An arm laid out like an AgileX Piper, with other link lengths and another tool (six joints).
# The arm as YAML. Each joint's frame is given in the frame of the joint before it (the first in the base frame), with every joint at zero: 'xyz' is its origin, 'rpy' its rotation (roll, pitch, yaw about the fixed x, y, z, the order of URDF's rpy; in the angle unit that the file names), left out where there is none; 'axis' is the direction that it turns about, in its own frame. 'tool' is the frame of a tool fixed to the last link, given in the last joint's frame.
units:
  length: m
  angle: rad
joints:
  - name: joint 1
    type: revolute
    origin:
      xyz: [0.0, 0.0, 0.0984]
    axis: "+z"
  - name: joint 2
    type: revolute
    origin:
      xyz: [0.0, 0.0, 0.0]
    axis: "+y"
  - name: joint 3
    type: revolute
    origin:
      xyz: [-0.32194, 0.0, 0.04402]
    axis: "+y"
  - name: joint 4
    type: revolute
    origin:
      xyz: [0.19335, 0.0, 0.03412]
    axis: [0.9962, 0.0, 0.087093]
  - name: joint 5
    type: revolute
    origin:
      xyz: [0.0, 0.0, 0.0]
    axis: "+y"
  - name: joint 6
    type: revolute
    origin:
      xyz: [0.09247, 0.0, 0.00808]
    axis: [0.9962, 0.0, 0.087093]
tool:
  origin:
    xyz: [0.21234, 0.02, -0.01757]
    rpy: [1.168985, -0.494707, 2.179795]
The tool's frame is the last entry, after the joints.
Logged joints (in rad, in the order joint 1, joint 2, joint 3, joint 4, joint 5, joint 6), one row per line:
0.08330, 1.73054, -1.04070, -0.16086, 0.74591, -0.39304
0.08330, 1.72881, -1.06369, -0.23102, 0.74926, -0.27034
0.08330, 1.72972, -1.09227, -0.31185, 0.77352, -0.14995
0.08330, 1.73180, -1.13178, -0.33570, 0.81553, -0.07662
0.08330, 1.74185, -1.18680, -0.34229, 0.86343, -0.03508
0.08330, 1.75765, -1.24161, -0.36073, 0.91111, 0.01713
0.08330, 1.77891, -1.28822, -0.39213, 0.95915, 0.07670
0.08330, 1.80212, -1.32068, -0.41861, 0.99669, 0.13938
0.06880, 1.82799, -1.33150, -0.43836, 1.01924, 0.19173
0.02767, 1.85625, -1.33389, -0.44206, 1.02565, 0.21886
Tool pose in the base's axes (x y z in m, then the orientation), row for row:
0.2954, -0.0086, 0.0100, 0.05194, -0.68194, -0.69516, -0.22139
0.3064, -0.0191, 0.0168, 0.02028, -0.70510, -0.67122, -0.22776
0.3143, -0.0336, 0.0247, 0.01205, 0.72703, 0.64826, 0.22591
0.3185, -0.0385, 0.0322, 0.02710, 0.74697, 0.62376, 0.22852
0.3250, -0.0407, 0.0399, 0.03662, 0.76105, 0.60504, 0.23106
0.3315, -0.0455, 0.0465, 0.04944, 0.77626, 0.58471, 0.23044
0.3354, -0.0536, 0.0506, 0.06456, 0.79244, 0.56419, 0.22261
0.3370, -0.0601, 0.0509, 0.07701, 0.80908, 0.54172, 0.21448
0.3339, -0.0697, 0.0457, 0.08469, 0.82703, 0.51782, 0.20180
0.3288, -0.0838, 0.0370, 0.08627, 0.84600, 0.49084, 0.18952
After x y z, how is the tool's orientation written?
As a quaternion, w x y z.
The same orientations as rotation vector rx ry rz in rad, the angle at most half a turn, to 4 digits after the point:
-2.0743, -2.1145, -0.6734
-2.1870, -2.0819, -0.7064
2.2667, 2.0211, 0.7043
2.3070, 1.9265, 0.7058
2.3367, 1.8577, 0.7094
2.3648, 1.7812, 0.7020
2.3921, 1.7031, 0.6720
2.4243, 1.6232, 0.6426
2.4668, 1.5445, 0.6019
2.5210, 1.4627, 0.5648

